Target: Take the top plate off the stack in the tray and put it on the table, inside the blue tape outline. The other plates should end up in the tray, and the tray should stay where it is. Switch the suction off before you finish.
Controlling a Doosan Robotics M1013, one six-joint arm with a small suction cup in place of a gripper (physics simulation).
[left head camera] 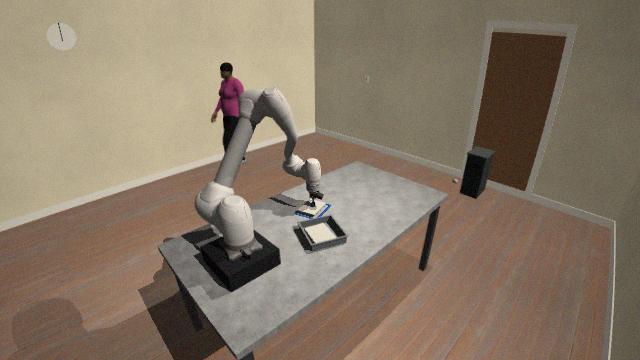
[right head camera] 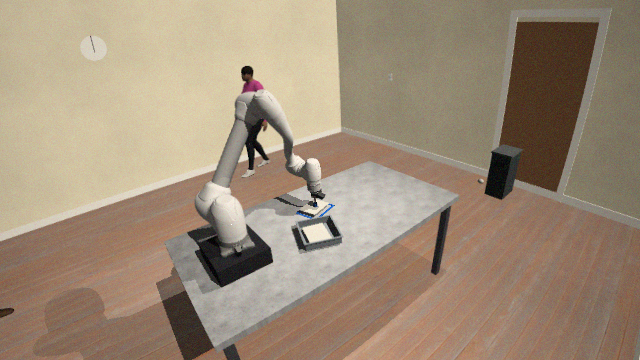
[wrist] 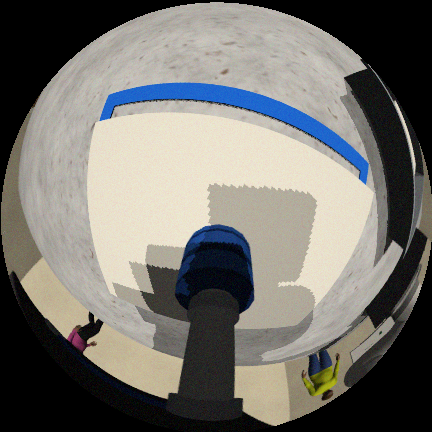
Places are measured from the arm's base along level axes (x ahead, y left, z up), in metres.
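Pixels of known places: hand, tool point: (left head camera: 313, 207) (right head camera: 315, 207) (wrist: 218, 242); arm's base, link origin: (left head camera: 240, 245) (right head camera: 234, 243).
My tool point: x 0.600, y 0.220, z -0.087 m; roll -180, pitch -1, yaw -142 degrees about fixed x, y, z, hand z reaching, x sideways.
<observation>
For each thing: its top centre in the pictures, then the offset to it from my tool point. "spot": a spot on its surface instead. Level surfaces: height alone.
- cream square plate, top centre: (wrist: 226, 269) (left head camera: 311, 206) (right head camera: 314, 206) 0.009 m back, 0.004 m left, 0.011 m up
- blue tape outline, surface spot: (wrist: 200, 91) spot: 0.061 m ahead, 0.059 m right, 0.012 m down
- grey tray, top centre: (right head camera: 318, 228) (left head camera: 322, 228) 0.124 m back, 0.278 m right, 0.037 m up
- cream plate material, top centre: (left head camera: 320, 232) (right head camera: 316, 232) 0.136 m back, 0.275 m right, 0.009 m up
- grey table, surface height: 0.014 m down
My suction cup (left head camera: 313, 204) (right head camera: 315, 205) (wrist: 216, 250) is on a cream square plate (left head camera: 321, 206) (right head camera: 324, 206) (wrist: 150, 165) and holds it level, low over the blue tape outline (left head camera: 328, 206) (right head camera: 331, 206) (wrist: 200, 91). A dark strip shows under the plate's near edge in the left head view; whether it touches the table is hard to tell. One long side of the tape shows past the plate in the wrist view; the plate hides other parts. The grey tray (left head camera: 328, 245) (right head camera: 322, 245) (wrist: 395, 125) stands beside the outline, with cream plate material (left head camera: 321, 232) (right head camera: 317, 232) inside.
The arm's black base (left head camera: 242, 265) (right head camera: 235, 262) stands on the grey table (left head camera: 380, 200) (right head camera: 390, 200). A person in magenta (left head camera: 230, 97) (right head camera: 255, 85) (wrist: 77, 340) is behind the arm. A person in yellow (wrist: 322, 382) shows in the wrist view.
</observation>
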